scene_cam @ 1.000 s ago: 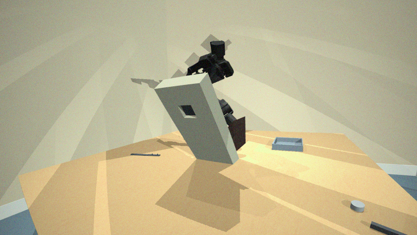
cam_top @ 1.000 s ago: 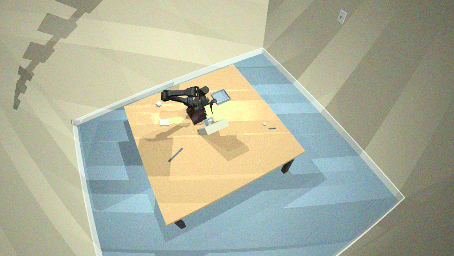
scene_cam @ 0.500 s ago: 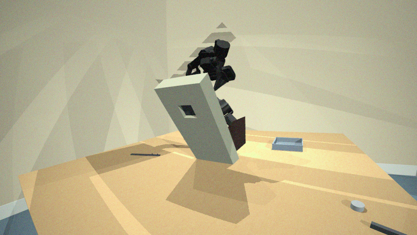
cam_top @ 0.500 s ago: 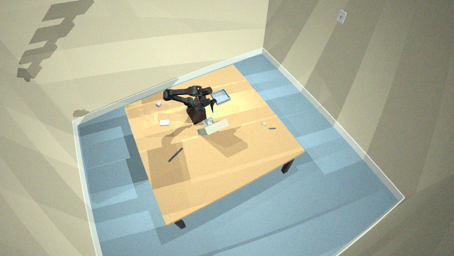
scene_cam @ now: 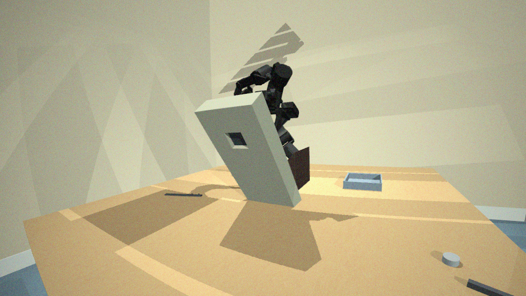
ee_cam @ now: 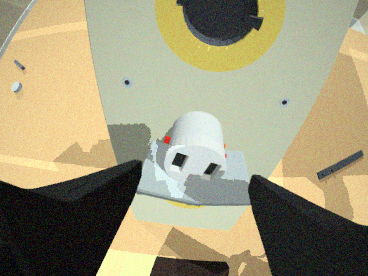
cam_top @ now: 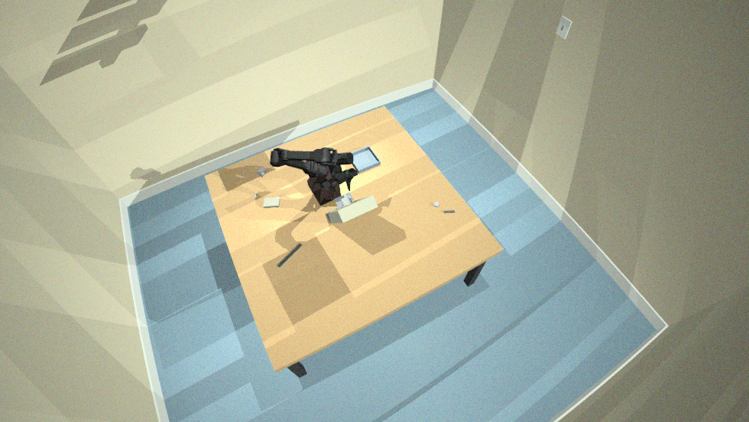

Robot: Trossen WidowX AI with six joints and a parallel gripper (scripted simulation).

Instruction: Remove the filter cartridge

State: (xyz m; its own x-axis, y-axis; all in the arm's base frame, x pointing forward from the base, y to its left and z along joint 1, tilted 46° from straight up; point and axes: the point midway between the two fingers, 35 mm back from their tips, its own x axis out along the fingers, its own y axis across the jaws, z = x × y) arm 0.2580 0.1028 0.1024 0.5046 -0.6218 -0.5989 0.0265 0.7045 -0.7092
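The white round filter cartridge is 4 cm below my gripper tip and 2 cm ahead of it. Also, from my gripper tip: blue-grey tray (33 cm behind, 29 cm to the left, 23 cm below); then grey service panel (6 cm below, 6 cm ahead); then short dark bar (52 cm to the left, 25 cm ahead, 23 cm below).
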